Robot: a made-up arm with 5 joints.
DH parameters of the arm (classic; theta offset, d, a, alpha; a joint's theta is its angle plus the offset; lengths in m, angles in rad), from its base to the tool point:
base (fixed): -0.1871 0 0.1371 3.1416
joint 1: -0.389 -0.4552 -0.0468 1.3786
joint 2: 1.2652 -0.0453 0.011 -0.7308
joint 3: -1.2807 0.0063 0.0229 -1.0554
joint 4: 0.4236 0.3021 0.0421 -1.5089
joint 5: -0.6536 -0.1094 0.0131 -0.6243
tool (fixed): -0.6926 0.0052 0 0
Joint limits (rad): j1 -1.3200..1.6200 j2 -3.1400..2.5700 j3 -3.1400..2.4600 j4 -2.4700..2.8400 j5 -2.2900..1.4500
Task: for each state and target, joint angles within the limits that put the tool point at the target. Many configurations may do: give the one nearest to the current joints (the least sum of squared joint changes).
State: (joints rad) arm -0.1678 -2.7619 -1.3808 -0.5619 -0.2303
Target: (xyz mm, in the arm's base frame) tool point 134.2 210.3 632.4
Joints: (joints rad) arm -0.0160 -2.9425 -0.6255 -1.0725 -0.2396
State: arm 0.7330 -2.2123 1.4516 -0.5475 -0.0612
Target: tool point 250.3 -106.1 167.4
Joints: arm 0.1331 -1.6422 1.6019 -0.1738 -0.3301
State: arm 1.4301 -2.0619 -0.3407 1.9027 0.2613
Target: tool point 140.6 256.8 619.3
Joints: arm 0.9146 -2.6969 -1.0451 1.7309 0.2653
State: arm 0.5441 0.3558 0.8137 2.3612 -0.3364
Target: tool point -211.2 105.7 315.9
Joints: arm 1.0975 0.5481 0.7462 1.8868 -0.6431
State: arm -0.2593 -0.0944 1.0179 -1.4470 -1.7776
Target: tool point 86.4 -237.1 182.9
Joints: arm -0.7102 -0.6394 0.8794 -1.5508 -2.2072
